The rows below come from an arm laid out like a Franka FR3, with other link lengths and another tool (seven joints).
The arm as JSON. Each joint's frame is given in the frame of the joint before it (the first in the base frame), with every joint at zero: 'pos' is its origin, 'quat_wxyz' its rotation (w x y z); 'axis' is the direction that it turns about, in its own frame. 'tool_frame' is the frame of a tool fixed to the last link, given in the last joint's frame.
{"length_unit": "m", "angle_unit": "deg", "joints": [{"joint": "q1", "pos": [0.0, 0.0, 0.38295], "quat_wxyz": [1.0, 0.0, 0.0, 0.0], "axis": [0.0, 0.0, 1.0]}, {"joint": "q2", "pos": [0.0, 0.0, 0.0], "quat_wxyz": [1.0, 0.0, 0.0, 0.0], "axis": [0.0, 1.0, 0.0]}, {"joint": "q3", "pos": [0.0, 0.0, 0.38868], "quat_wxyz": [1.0, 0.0, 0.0, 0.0], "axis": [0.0, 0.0, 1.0]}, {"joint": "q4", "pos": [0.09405, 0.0, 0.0], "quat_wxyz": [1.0, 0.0, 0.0, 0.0], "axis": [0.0, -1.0, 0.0]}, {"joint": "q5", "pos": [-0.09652, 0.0, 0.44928], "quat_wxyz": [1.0, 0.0, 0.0, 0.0], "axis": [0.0, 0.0, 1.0]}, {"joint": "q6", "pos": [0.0, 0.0, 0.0], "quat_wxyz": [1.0, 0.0, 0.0, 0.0], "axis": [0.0, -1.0, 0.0]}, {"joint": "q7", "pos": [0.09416, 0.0, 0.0], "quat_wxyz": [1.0, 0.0, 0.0, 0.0], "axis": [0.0, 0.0, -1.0]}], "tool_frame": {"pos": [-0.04, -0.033, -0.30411], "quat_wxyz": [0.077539, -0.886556, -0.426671, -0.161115]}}
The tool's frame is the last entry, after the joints.
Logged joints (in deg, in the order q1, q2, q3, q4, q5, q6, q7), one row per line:
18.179 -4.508 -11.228 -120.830 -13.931 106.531 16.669
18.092 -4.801 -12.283 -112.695 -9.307 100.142 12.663
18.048 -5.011 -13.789 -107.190 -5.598 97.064 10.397
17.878 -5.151 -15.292 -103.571 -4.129 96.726 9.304
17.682 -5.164 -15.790 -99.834 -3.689 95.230 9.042
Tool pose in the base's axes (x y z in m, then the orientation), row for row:
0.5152 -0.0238 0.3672 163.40 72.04 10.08
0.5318 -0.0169 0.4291 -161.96 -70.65 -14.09
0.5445 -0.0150 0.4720 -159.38 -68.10 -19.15
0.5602 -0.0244 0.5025 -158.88 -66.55 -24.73
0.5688 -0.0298 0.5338 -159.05 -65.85 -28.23
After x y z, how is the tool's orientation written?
As a rotation vector, in degrees.
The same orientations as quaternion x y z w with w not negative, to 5 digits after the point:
0.91352 0.40275 0.05635 0.00995
-0.91343 -0.39845 -0.07947 0.02391
-0.91291 -0.39007 -0.10969 0.04908
-0.91175 -0.38190 -0.14192 0.05215
-0.91069 -0.37705 -0.16164 0.04848

